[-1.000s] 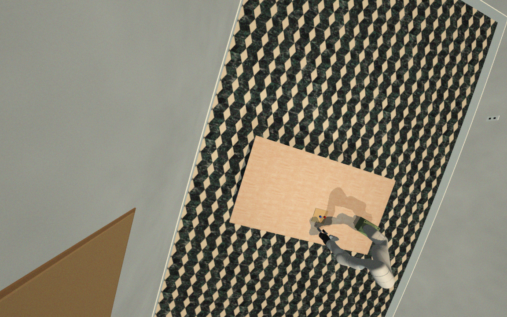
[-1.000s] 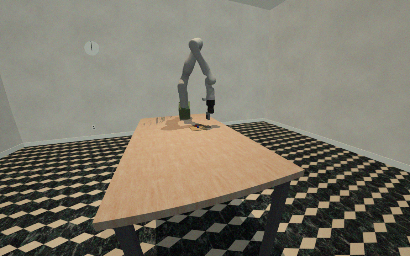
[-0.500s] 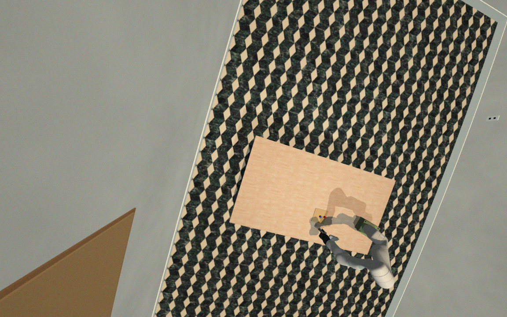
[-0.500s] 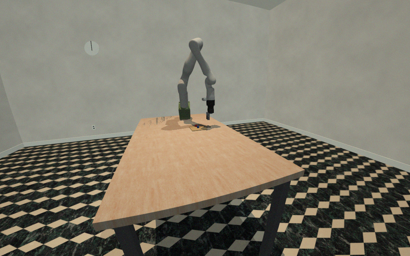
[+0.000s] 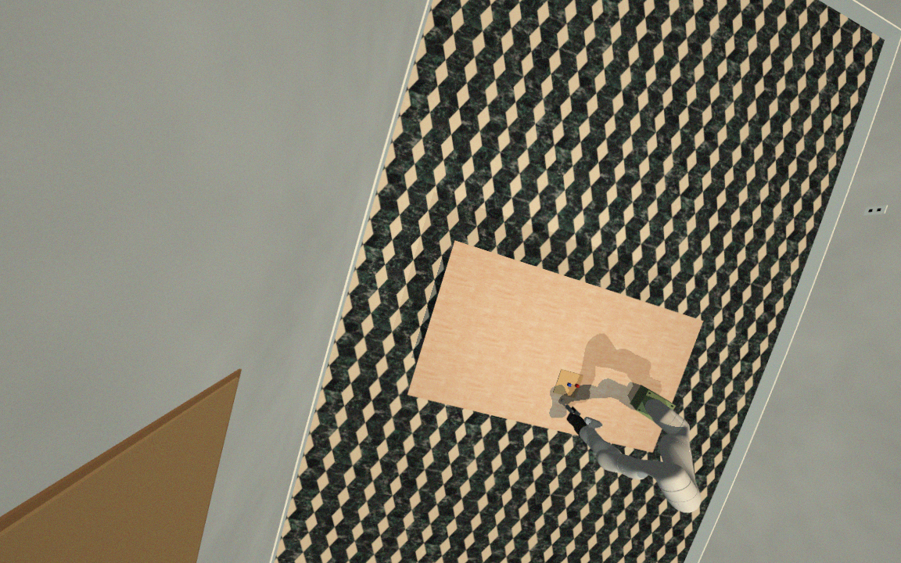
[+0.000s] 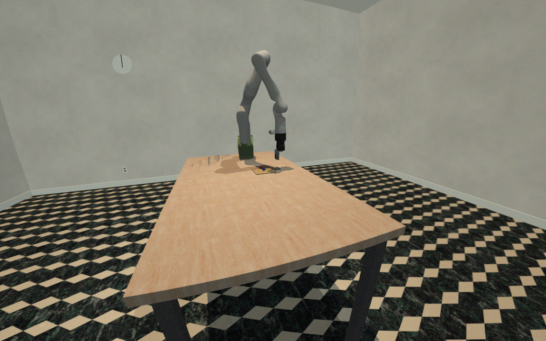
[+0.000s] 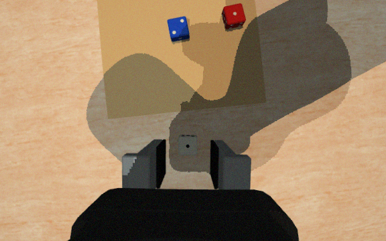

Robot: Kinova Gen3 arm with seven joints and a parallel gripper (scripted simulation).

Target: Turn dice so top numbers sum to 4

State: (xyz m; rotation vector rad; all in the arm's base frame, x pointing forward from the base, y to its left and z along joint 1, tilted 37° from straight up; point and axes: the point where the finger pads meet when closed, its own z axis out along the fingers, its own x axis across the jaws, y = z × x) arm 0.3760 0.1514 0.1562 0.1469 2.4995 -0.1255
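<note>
Right now my hand is 80 mm above the white die. The rest, counted from my hand: tan mat (100 mm to the right, 90 mm below, 10 mm behind); blue die (100 mm to the right, 80 mm below, 10 mm behind); red die (100 mm to the right, 80 mm below, 50 mm behind).
</note>
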